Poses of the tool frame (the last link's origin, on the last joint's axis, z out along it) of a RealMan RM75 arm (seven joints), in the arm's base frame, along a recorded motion.
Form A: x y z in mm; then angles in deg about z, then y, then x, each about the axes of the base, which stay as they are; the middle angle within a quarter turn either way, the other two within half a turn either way.
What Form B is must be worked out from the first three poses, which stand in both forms.
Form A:
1: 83, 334, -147, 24.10, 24.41, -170.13
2: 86, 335, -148, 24.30, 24.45, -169.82
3: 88, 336, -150, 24.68, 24.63, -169.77
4: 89, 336, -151, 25.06, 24.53, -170.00
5: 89, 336, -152, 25.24, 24.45, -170.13
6: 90, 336, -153, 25.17, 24.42, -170.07
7: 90, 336, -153, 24.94, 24.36, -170.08
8: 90, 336, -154, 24.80, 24.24, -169.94
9: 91, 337, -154, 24.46, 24.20, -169.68
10: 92, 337, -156, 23.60, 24.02, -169.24
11: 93, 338, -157, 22.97, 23.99, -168.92
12: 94, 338, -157, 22.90, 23.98, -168.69
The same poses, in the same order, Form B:
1: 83, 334, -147, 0.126, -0.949, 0.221, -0.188
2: 86, 335, -148, 0.129, -0.948, 0.223, -0.188
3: 88, 336, -150, 0.130, -0.947, 0.227, -0.189
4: 89, 336, -151, 0.129, -0.946, 0.229, -0.188
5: 89, 336, -152, 0.128, -0.946, 0.231, -0.188
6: 90, 336, -153, 0.128, -0.946, 0.230, -0.187
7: 90, 336, -153, 0.128, -0.947, 0.228, -0.187
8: 90, 336, -154, 0.129, -0.947, 0.227, -0.186
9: 91, 337, -154, 0.130, -0.948, 0.225, -0.185
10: 92, 337, -156, 0.132, -0.949, 0.218, -0.184
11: 93, 338, -157, 0.134, -0.950, 0.214, -0.184
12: 94, 338, -157, 0.136, -0.950, 0.213, -0.183
